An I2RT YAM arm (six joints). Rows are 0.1 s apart.
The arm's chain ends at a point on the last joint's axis. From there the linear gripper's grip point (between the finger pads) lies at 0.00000 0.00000 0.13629 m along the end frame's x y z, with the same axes.
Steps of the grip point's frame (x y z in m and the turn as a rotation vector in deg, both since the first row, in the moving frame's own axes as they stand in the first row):
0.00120, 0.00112, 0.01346, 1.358, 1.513, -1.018
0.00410, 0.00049, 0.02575, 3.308, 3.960, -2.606
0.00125, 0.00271, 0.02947, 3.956, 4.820, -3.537
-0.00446, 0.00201, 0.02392, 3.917, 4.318, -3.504
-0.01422, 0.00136, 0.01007, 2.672, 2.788, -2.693
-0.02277, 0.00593, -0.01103, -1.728, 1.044, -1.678
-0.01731, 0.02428, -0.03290, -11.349, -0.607, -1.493
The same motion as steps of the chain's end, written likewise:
-0.00237, 0.00438, 0.01355, 1.358, 1.513, -1.018
-0.00512, 0.00856, 0.02630, 3.308, 3.960, -2.606
-0.00990, 0.01245, 0.03028, 3.956, 4.820, -3.537
-0.01442, 0.01162, 0.02462, 3.917, 4.318, -3.504
-0.02070, 0.00786, 0.01038, 2.672, 2.788, -2.693
-0.02531, 0.00186, -0.01095, -1.728, 1.044, -1.678
-0.01623, -0.00255, -0.03023, -11.349, -0.607, -1.493

